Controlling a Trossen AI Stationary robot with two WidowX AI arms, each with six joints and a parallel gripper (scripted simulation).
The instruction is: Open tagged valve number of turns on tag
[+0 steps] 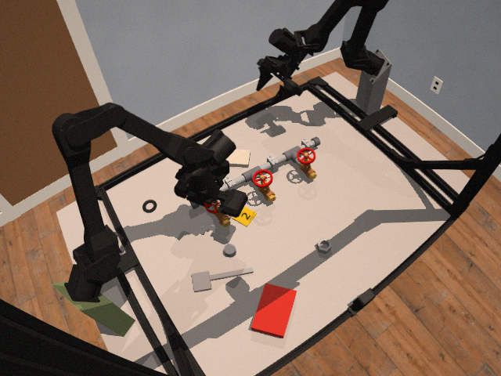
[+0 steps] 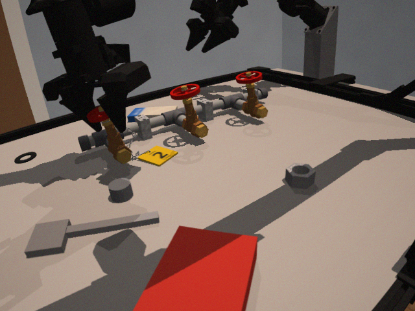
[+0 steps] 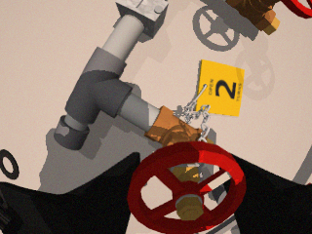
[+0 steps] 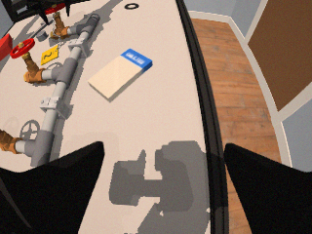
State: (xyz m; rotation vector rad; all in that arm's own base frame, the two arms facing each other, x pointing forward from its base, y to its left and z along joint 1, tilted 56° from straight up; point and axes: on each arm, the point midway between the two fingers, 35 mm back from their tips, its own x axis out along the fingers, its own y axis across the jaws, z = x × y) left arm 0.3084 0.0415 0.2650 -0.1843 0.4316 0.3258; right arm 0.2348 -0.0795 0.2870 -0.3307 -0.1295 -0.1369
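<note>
My left hand is 30 mm past the yellow tag marked 2, 60 mm to the left of it and 90 mm above it. Also, from my left hand: red block: 290 mm behind, 80 mm to the left, 80 mm below; then grey hammer-shaped block: 120 mm behind, 120 mm to the left, 90 mm below; then hex nut: 260 mm behind, 140 mm to the right, 90 mm below.
</note>
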